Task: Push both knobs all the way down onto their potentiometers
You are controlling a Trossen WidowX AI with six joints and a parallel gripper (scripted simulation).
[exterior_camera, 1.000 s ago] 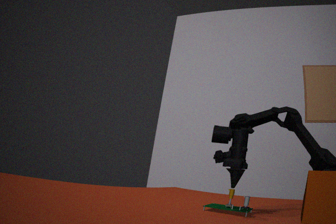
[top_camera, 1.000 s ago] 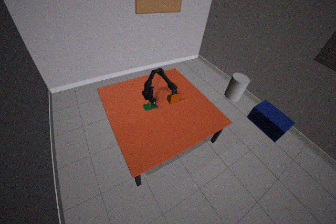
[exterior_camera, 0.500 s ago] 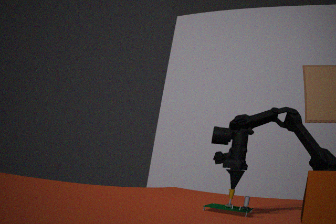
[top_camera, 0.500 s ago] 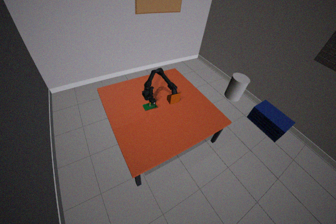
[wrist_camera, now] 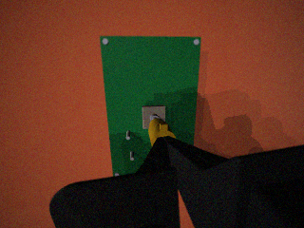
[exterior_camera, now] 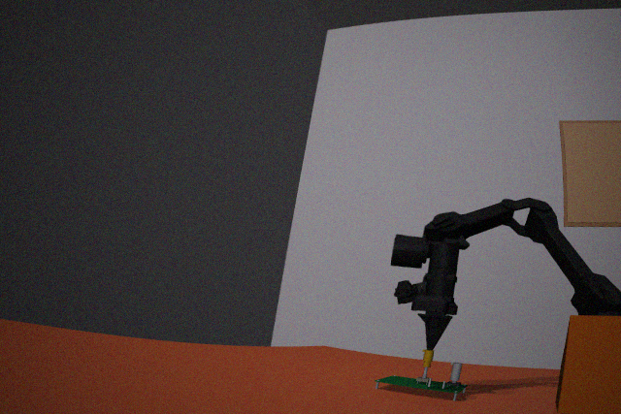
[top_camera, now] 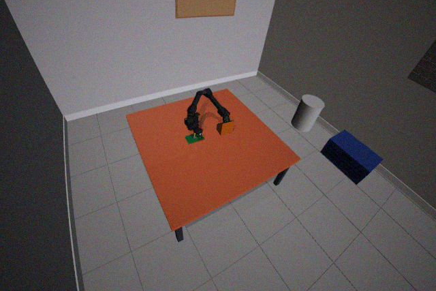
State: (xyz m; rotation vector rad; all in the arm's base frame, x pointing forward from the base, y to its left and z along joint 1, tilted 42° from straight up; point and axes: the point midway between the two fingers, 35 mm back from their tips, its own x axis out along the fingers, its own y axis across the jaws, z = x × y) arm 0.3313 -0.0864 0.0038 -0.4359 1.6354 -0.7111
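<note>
My gripper tip is now 10 mm above the yellow knob. Also, from my gripper tip: grey knob: 60 mm behind, 10 mm to the left, 40 mm below.
</note>
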